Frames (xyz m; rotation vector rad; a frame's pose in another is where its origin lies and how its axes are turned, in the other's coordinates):
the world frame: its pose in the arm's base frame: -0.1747 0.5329 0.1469 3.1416 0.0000 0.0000
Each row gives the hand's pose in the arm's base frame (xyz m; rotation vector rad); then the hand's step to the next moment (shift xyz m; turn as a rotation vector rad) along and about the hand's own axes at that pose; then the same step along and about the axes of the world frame.
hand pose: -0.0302 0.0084 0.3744 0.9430 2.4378 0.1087
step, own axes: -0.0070 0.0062 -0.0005 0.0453 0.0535 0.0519
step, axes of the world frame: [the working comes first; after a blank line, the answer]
step, axes of the arm's base frame: 0.0079 0.0002 0.0051 0.0299 0.0640 -0.0511

0.0079 -0.0002 -0.0051 0.0299 -0.0640 0.0511
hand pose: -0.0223 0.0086 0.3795 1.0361 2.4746 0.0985
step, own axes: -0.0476 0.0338 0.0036 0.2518 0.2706 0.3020
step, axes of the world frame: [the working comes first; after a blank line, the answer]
step, axes of the arm's base frame: 0.0531 -0.0091 0.0228 0.1544 0.3354 -0.3024

0.0531 0.0091 -0.0228 0.1544 -0.3354 0.3024
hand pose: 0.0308 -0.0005 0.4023 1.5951 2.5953 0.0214
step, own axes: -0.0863 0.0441 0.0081 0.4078 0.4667 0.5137
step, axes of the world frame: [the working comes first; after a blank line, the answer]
step, axes of the arm's base frame: 0.0786 -0.0572 0.0010 0.2776 0.5552 -0.5126

0.0786 0.0572 -0.0010 0.2776 -0.5552 0.5126
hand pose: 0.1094 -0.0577 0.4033 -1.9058 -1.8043 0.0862
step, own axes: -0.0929 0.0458 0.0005 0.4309 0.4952 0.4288
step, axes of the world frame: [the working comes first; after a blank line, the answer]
step, axes of the arm's base frame: 0.0311 -0.0874 -0.0461 0.3390 0.5506 -0.4435

0.0311 0.0874 0.0461 0.3390 -0.5506 0.4435
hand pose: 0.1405 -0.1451 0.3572 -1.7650 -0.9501 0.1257
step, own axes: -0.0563 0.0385 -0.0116 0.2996 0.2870 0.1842
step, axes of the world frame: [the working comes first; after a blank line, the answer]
step, axes of the arm's base frame: -0.0116 -0.0493 -0.0471 0.2627 0.3030 -0.2127

-0.0116 0.0493 0.0471 0.2627 -0.3030 0.2127
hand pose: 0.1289 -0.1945 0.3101 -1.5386 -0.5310 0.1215
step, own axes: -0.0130 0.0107 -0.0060 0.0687 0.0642 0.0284
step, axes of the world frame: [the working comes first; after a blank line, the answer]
step, axes of the arm's base frame: -0.0064 -0.0101 -0.0133 0.0654 0.0567 -0.0464

-0.0064 0.0101 0.0133 0.0654 -0.0567 0.0464
